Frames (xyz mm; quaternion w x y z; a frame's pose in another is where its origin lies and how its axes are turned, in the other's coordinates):
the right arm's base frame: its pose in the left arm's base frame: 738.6 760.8 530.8 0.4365 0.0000 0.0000 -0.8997
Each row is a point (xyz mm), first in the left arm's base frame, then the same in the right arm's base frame.
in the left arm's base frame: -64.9 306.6 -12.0
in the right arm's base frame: 854.1 -350.0 -542.8
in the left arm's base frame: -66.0 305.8 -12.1
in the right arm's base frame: 855.4 -350.4 -542.9
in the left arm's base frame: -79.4 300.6 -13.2
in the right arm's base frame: 867.7 -357.7 -544.0
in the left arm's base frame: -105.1 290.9 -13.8
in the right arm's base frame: 891.3 -371.8 -544.6
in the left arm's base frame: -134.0 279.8 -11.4
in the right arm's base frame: 917.9 -387.7 -542.2
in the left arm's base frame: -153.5 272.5 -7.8
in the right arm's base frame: 935.7 -398.5 -538.6
